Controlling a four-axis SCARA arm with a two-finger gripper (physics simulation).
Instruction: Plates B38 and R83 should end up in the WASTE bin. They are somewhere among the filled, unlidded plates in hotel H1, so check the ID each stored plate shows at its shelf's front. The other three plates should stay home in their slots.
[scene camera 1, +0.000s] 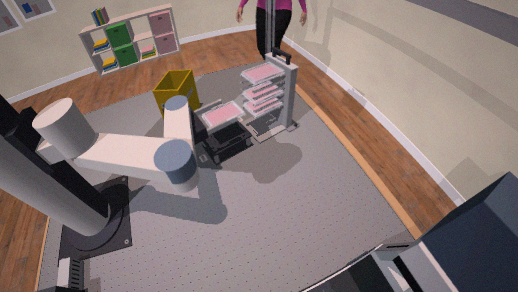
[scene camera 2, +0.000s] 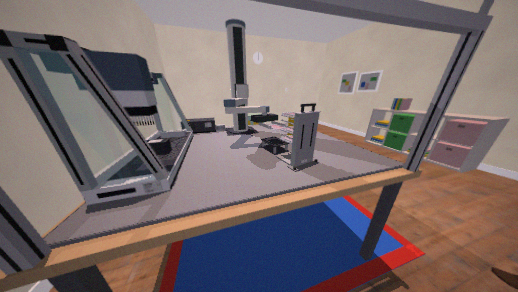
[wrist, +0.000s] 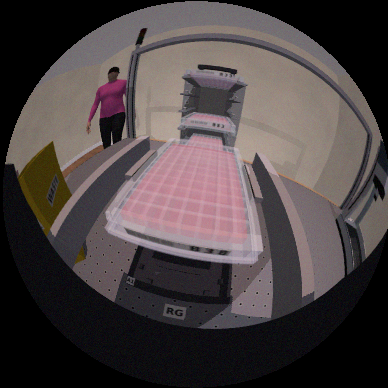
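Seen in the pictures: gripper, fingertip midpoint: (scene camera 1: 228, 109) (scene camera 2: 277, 126) (wrist: 200, 149); arm's base at its link origin: (scene camera 1: 96, 218) (scene camera 2: 241, 131).
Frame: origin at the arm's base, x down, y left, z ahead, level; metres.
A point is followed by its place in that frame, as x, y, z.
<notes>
My gripper (scene camera 1: 218, 115) (wrist: 200, 149) {-0.179, 0.136, 0.601} is shut on a pink-filled plate, B38 (scene camera 1: 226, 113) {-0.174, 0.124, 0.589} (wrist: 187, 205) {-0.171, 0.121, 0.542}, its label facing the wrist camera. The plate is level, in front of hotel H1 (scene camera 1: 290, 95) {-0.183, 0.117, 0.828} (scene camera 2: 306, 140) {-0.154, 0.189, 0.834} (wrist: 240, 100) {-0.236, 0.114, 0.685} and apart from it, above a black nest. In the hotel, the top plate (scene camera 1: 262, 73) {-0.277, 0.155, 0.735} (wrist: 212, 80) {-0.266, 0.163, 0.709} has a blurred label like B33. A lower plate (scene camera 1: 263, 92) {-0.194, 0.158, 0.739} (wrist: 207, 123) {-0.190, 0.154, 0.681} seems to read B83. Another plate (scene camera 1: 263, 106) (wrist: 205, 142) sits beneath it, its label hidden. No label reads R83. The yellow WASTE bin (scene camera 1: 175, 95) {-0.190, 0.301, 0.433} (wrist: 45, 187) {-0.156, 0.340, 0.474} stands left of the hotel in scene camera 1.
The black nest (scene camera 1: 227, 145) {-0.073, 0.075, 0.565} (scene camera 2: 275, 145) {-0.073, 0.099, 0.656} (wrist: 182, 275) {-0.073, 0.114, 0.523}, marked RG, stands on the table before the hotel. A large framed machine (scene camera 1: 470, 235) {-0.461, -0.488, 0.698} (scene camera 2: 117, 75) {-0.436, -0.532, 0.778} stands at the table's other side. A person (scene camera 1: 273, 25) (wrist: 112, 105) stands beyond the table, near a frame post.
</notes>
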